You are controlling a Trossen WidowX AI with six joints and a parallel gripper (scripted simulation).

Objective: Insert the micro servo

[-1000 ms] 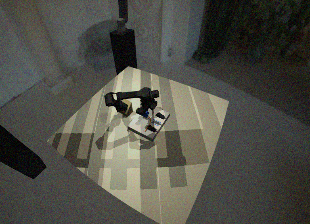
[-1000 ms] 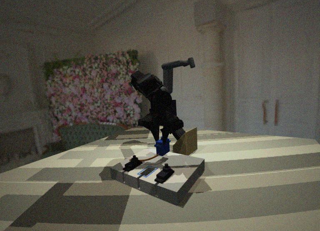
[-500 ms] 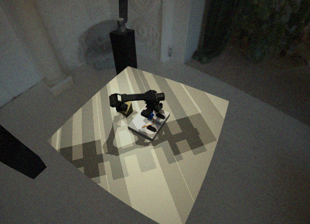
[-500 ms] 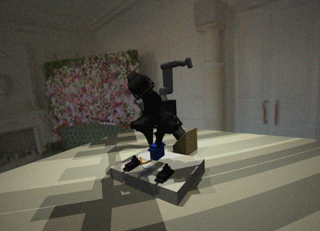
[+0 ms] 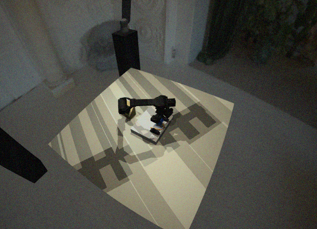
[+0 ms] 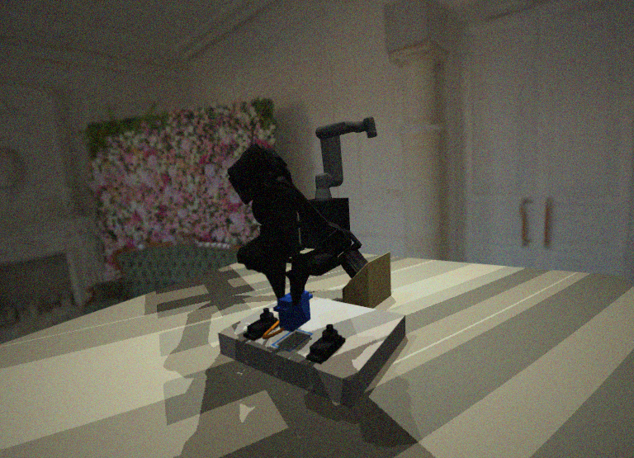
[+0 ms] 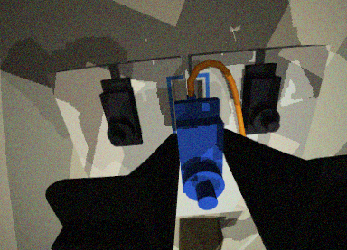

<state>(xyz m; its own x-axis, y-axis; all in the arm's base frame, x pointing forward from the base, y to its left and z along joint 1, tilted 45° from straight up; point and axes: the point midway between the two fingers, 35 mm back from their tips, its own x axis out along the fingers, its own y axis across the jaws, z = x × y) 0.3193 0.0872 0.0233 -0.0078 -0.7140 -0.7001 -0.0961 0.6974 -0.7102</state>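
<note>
The white deck is 11 cm behind my gripper tip, 10 cm below it and 1 cm to the right of it.
</note>
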